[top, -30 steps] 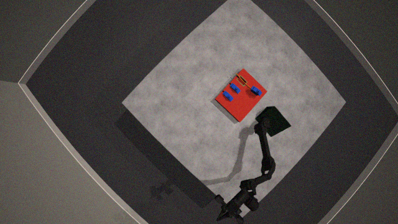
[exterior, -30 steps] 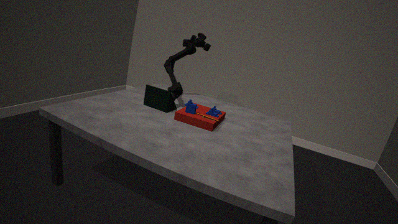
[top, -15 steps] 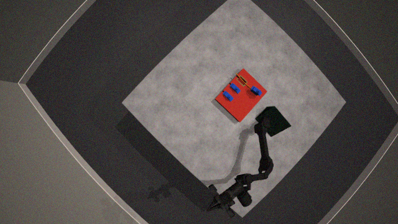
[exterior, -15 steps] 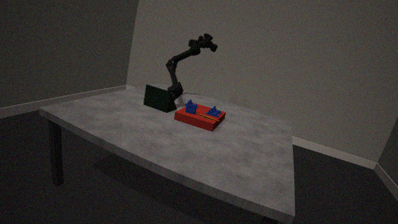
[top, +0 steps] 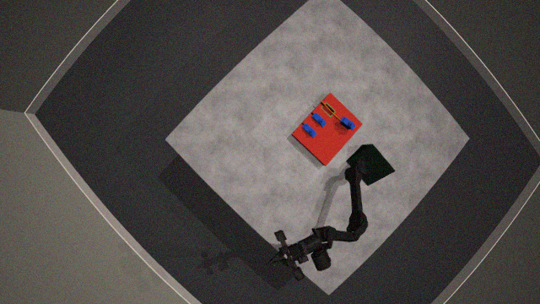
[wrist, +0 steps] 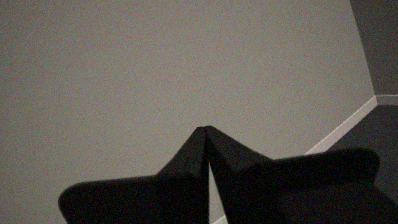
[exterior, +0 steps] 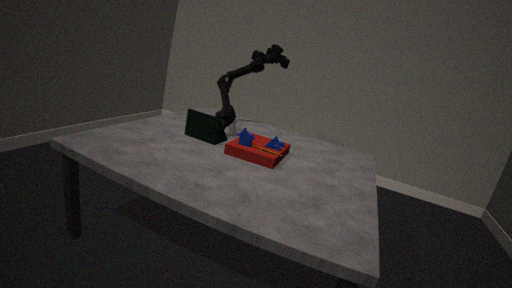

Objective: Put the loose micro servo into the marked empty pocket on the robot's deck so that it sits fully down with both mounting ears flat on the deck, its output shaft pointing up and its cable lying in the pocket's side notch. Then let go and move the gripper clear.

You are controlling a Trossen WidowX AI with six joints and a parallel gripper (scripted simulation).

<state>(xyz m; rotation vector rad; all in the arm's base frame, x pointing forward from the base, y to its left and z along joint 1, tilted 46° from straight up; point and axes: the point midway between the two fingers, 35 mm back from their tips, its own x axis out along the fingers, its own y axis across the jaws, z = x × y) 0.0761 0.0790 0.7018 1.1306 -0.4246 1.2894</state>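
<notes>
My gripper tip is now 16 cm short of the red deck, 57 cm to the left of it and 47 cm above it.
</notes>
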